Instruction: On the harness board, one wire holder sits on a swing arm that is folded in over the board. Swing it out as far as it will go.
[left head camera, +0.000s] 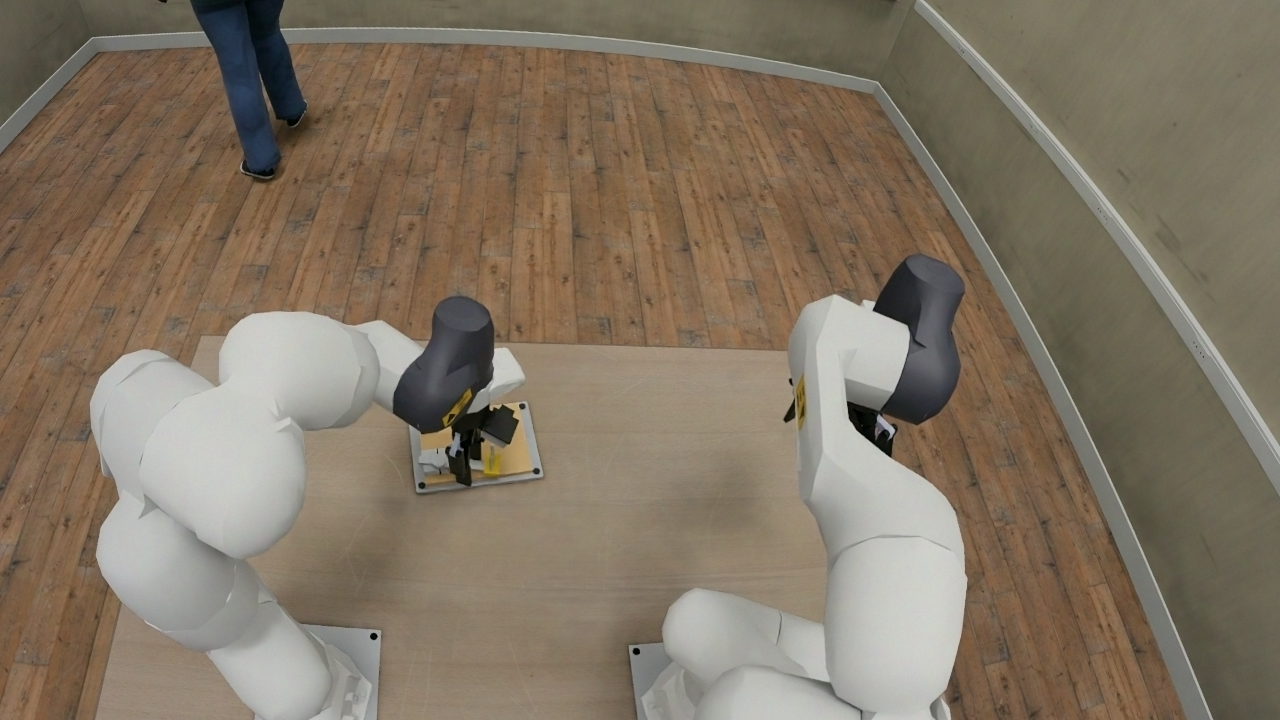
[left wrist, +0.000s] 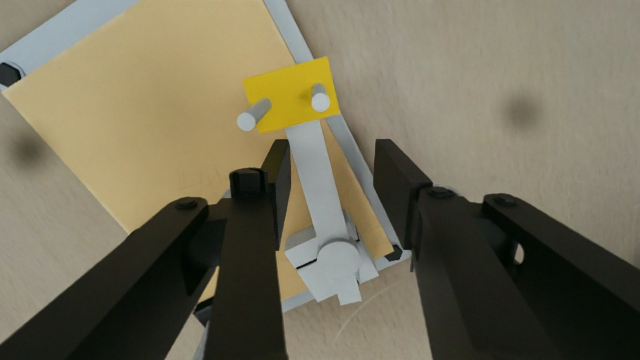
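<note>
The harness board (left head camera: 533, 445) (left wrist: 75, 31) has a tan panel on a grey base plate. The yellow wire holder (left head camera: 491, 461) (left wrist: 295, 95) with two pale pegs sits on the end of the grey swing arm (left wrist: 315, 180), over the board's long edge in the left wrist view, one corner reaching past the rim. The grey pivot block (left head camera: 433, 461) (left wrist: 337, 270) is at the board's corner. My left gripper (left head camera: 462, 456) (left wrist: 332, 162) is open and empty, one finger on each side of the swing arm, with gaps. My right gripper (left head camera: 872, 428) is open, partly hidden by its arm, far from the board.
The board lies on a wooden table (left head camera: 617, 465). Black bolts (left wrist: 9, 75) stand at its corners. The left fingers hide part of the board in the left wrist view. A person (left head camera: 241, 80) stands on the floor beyond the table, at the upper left.
</note>
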